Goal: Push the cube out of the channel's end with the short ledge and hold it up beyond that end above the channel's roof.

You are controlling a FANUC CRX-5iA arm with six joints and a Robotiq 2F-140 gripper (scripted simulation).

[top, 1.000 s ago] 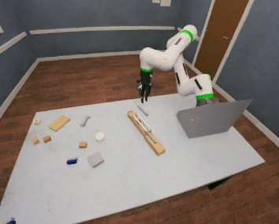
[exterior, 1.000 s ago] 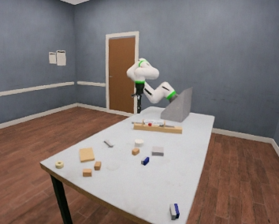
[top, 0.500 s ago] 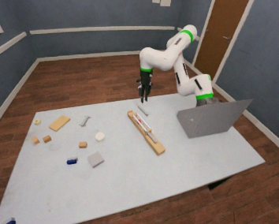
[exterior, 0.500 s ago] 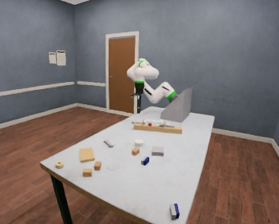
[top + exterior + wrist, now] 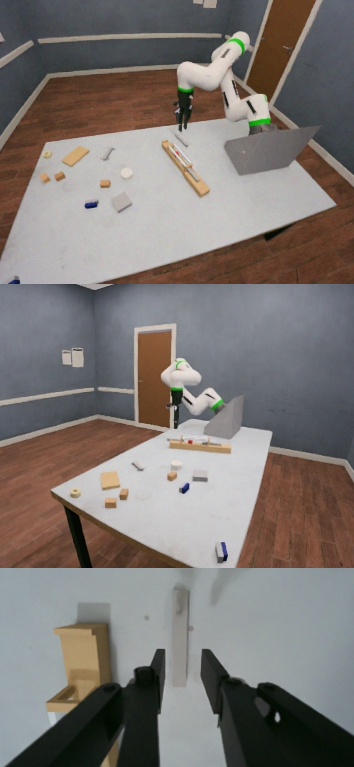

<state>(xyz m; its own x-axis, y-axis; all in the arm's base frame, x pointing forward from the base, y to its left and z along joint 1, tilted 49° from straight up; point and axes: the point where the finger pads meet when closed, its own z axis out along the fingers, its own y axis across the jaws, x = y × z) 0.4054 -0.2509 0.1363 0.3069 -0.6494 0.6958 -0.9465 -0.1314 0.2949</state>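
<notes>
Right now my hand is 13 cm above the thin grey stick. The rest, counted from my hand: red cube 16 cm to the left, 9 cm below, 9 cm ahead; tan channel 20 cm to the left, 9 cm below, 8 cm ahead; white disc 41 cm ahead, 20 cm to the left, 13 cm below.
</notes>
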